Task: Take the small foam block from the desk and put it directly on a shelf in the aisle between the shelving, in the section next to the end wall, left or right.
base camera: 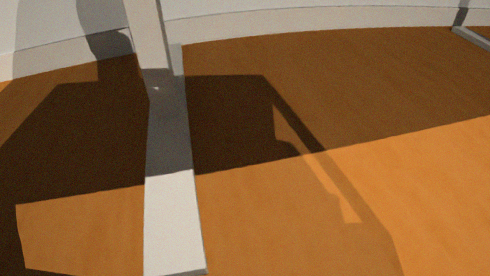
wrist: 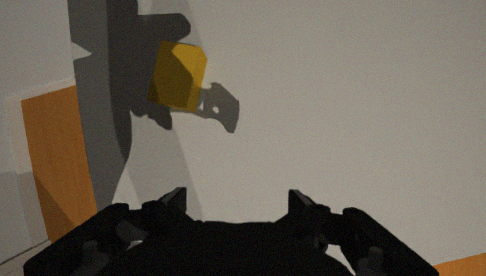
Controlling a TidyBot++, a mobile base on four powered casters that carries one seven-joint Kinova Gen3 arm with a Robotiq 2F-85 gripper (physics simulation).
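Frame: origin at the arm's base, x ahead, y left, z up, level; centimetres.
Where they show: gripper, fingertip midpoint: (wrist: 237,200).
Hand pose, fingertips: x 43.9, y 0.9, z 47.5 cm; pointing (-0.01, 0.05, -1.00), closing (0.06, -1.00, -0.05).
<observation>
After its pixels a point has its place.
The small foam block (wrist: 179,76) @(x 56.7, y 11.0, z 36.8 cm) is yellow and lies on the pale desk top (wrist: 340,125) @(x 51.9, y -14.2, z 32.3 cm), near its left edge in the wrist view, partly in shadow. My gripper (wrist: 237,200) @(x 43.9, y 0.9, z 47.5 cm) is open, with its fingers wide apart and no object between them. The block shows above and to the left of the fingertips in the wrist view, apart from them. The gripper and the block do not show in the base camera view. The shelving does not show in either view.
A white desk leg with a long foot (base camera: 172,220) stands on the orange-brown floor (base camera: 440,190) @(x 34.2, y -33.1, z -39.7 cm) (wrist: 57,150) @(x 29.5, y 119.5, z -39.7 cm). Part of another foot (base camera: 472,37) shows at the upper right. A pale wall (base camera: 300,6) @(x 105.6, y -17.5, z -30.6 cm) runs behind. Shadows of the arm fall across the desk top.
</observation>
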